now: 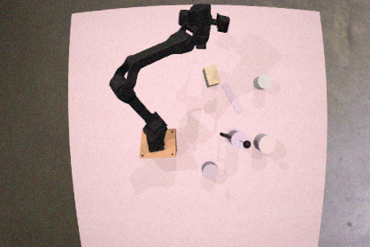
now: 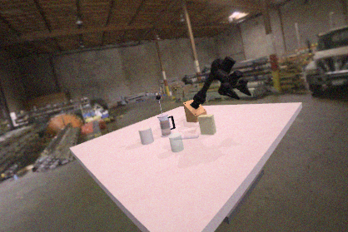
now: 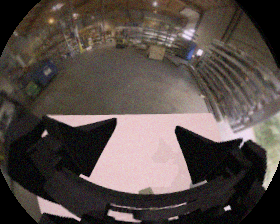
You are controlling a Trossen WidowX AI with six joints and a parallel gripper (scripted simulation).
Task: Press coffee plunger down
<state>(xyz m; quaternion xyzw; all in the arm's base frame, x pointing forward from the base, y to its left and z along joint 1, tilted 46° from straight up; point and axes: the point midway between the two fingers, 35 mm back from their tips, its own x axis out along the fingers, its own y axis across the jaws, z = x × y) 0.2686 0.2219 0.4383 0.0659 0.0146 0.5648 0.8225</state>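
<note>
The coffee press is 520 mm to the right of my gripper tip, 70 mm below it and 30 mm ahead of it. From my gripper tip the other things lie so: beige block (250 mm to the right, 150 mm below, 10 mm behind).
</note>
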